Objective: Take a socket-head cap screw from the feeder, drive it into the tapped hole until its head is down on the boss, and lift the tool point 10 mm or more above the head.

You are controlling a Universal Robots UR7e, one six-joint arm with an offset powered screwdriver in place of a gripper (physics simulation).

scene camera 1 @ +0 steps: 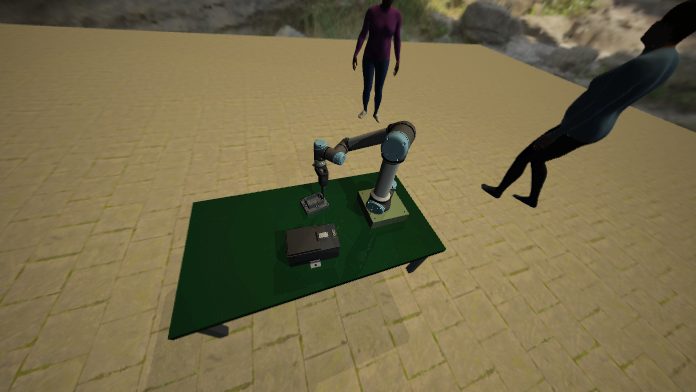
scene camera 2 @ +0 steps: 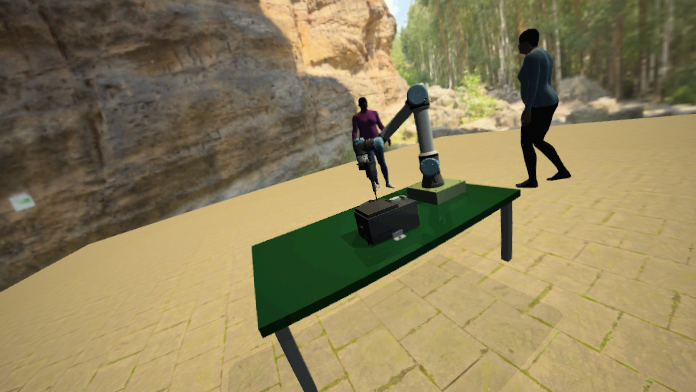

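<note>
The screwdriver (scene camera 1: pixel 323 195) (scene camera 2: pixel 376 198) points down from the arm's wrist. In scene camera 1 its tip is at the right side of a small grey metal part (scene camera 1: pixel 309 209) with raised walls; whether it touches the part cannot be told. In scene camera 2 the tip end and the grey part are hidden behind the dark box-shaped feeder (scene camera 1: pixel 304 242) (scene camera 2: pixel 387 223). The feeder stands nearer the front edge, apart from the tool. A screw at the tip, the tapped hole and the boss are too small to make out.
The arm stands on an olive base block (scene camera 1: pixel 388 217) (scene camera 2: pixel 438 195) at the right of the green table (scene camera 1: pixel 225 260) (scene camera 2: pixel 300 270). A small bright bracket (scene camera 1: pixel 315 264) (scene camera 2: pixel 398 235) is at the feeder's front. Two people (scene camera 1: pixel 381 35) (scene camera 2: pixel 539 80) stand on the paving behind the table.
</note>
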